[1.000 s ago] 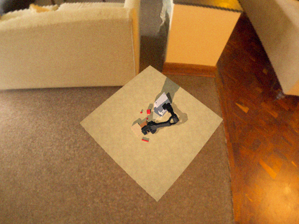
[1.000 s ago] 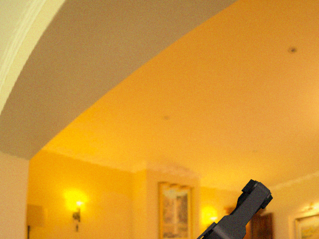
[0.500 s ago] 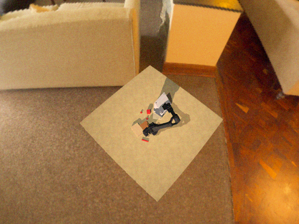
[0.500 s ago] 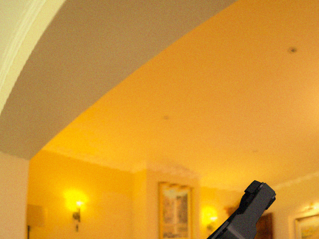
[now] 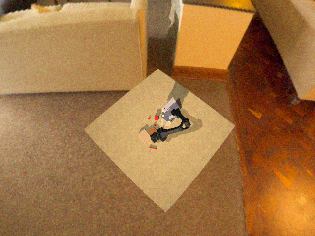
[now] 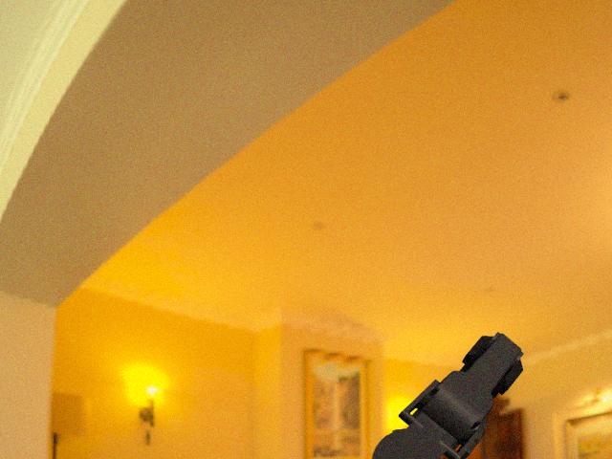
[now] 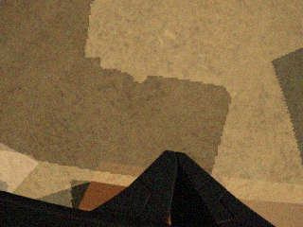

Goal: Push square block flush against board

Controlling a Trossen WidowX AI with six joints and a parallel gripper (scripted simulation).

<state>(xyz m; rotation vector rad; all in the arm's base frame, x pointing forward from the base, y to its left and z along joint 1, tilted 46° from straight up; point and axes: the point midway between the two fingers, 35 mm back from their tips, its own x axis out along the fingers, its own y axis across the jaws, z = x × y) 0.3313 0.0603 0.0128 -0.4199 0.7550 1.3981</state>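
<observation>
The brown square block is 10 cm to the right of my gripper tip, 4 cm below it and 2 cm behind it. From my gripper tip the other things lie so: pale tan board 14 cm to the right, 7 cm ahead, 4 cm below.
</observation>
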